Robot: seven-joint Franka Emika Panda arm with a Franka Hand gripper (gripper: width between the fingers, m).
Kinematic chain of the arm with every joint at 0, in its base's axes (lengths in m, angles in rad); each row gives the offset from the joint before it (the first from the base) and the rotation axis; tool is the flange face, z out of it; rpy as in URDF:
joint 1: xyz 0 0 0.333 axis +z
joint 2: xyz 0 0 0 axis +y
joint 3: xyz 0 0 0.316 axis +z
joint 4: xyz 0.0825 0 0 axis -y
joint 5: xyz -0.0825 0 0.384 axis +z
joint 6: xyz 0 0 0 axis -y
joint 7: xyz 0.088 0 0 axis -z
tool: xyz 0 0 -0.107 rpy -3.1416 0 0
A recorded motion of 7 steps. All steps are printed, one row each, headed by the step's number.
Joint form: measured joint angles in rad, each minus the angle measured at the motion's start. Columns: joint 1, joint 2, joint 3, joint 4, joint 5, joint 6, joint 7.
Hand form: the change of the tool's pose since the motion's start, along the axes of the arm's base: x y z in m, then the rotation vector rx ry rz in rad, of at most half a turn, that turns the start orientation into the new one. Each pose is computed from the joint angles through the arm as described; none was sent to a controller.
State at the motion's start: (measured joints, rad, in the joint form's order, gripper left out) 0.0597 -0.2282 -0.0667 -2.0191 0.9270 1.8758 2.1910
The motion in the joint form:
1: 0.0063 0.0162 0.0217 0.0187 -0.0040 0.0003 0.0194
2: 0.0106 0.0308 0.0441 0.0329 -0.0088 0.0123 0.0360
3: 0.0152 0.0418 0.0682 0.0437 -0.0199 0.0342 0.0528
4: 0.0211 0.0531 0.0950 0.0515 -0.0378 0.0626 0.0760
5: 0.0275 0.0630 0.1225 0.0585 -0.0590 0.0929 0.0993
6: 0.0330 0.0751 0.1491 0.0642 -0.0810 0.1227 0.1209
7: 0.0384 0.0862 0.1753 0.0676 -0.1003 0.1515 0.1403
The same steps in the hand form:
1: 0.0037 0.0151 0.0007 -0.0064 0.0119 0.0159
2: 0.0074 0.0286 0.0003 -0.0155 0.0173 0.0233
3: 0.0103 0.0421 0.0003 -0.0316 0.0159 0.0262
4: 0.0127 0.0571 -0.0013 -0.0538 0.0169 0.0256
5: 0.0143 0.0725 -0.0025 -0.0783 0.0143 0.0254
6: 0.0161 0.0872 -0.0055 -0.1027 0.0125 0.0255
7: 0.0170 0.1018 -0.0089 -0.1238 0.0100 0.0271

